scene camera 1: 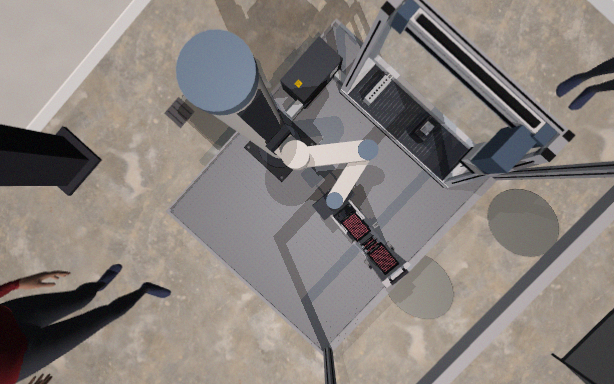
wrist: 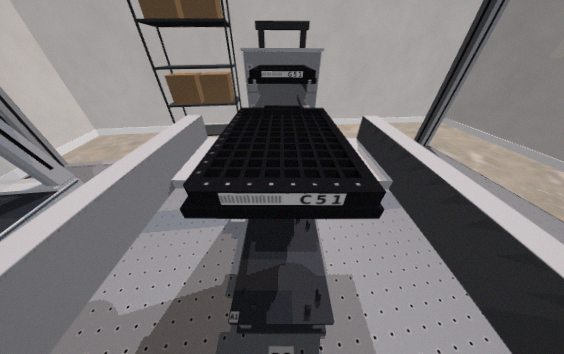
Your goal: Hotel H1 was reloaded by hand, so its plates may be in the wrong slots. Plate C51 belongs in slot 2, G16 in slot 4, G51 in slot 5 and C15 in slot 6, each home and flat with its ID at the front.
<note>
The pictures show: the gripper, a plate G51, a plate C51 and a nest A1.
</note>
